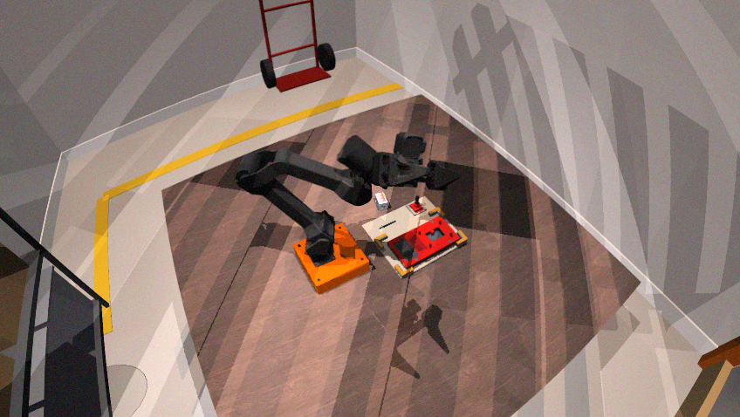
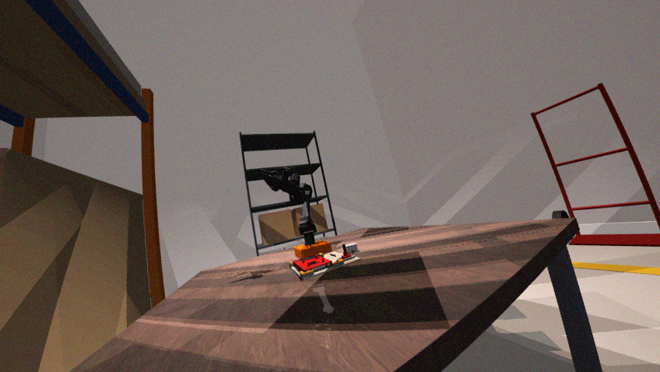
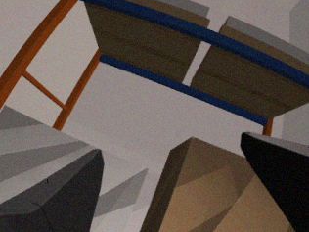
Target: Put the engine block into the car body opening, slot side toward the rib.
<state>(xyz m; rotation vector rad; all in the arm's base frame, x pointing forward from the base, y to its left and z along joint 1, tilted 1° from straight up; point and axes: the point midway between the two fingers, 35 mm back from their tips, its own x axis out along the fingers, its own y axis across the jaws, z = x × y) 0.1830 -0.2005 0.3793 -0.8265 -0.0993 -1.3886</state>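
My gripper tip is now 440 mm above the engine block, 340 mm to the right of it and 80 mm short of it.
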